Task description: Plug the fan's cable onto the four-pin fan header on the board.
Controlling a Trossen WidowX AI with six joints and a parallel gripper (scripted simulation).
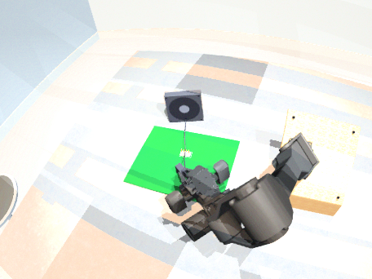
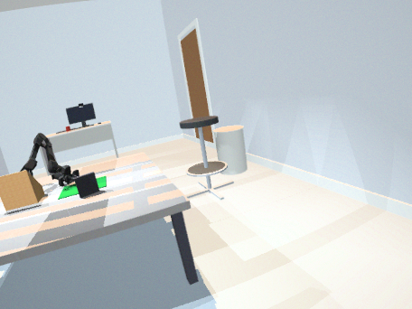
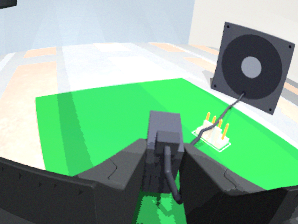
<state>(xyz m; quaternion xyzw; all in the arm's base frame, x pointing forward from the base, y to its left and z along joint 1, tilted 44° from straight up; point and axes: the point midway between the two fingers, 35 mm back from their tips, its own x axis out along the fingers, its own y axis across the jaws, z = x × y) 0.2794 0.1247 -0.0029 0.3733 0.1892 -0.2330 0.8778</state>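
Right now my gripper tip is 60 mm to the left of the green board, 60 mm above it and 30 mm short of it. From my gripper tip the other things lie so: dark fan plug 10 mm below, 10 mm ahead; fan 230 mm to the right, 80 mm ahead, 20 mm above.
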